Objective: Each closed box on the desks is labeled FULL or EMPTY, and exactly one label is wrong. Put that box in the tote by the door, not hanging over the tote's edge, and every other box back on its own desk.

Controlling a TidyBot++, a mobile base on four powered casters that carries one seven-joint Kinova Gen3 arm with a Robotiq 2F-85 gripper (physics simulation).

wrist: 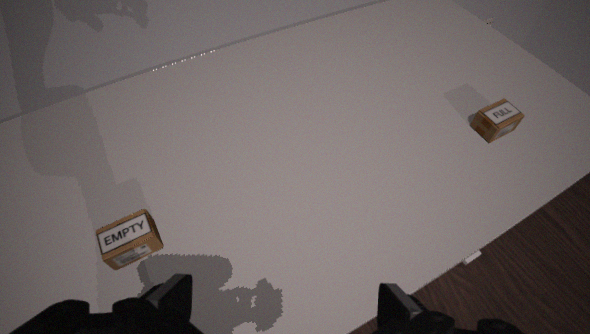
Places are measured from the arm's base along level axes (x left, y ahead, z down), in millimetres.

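Pixels of known places: gripper, fingertip midpoint: [285,300].
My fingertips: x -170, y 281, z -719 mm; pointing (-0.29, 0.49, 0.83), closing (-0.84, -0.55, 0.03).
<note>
Behind a point stands the place of what it marks.
A brown closed box labeled EMPTY [129,239] {x -38, y 570, z -374 mm} sits upright on the light desk top [300,150] {x -394, y 617, z -324 mm}, at the lower left of the wrist view. A second brown closed box labeled FULL [497,120] {x -775, y 438, z -374 mm} sits on the same desk top at the right, near the far right corner. My gripper [285,300] {x -170, y 281, z -719 mm} is open and empty, high above the desk, with the EMPTY box off to the left of its fingers. The tote does not show in this view.
The desk's edge runs diagonally at the lower right, with dark wooden floor [530,260] {x -1210, y 138, z 396 mm} beyond it. A small white piece [472,257] {x -995, y 282, z 371 mm} sticks out at that edge. A grey wall [250,15] {x -508, y 1068, z -372 mm} stands behind the desk. Shadows of the arm and gripper fall on the desk and wall.
</note>
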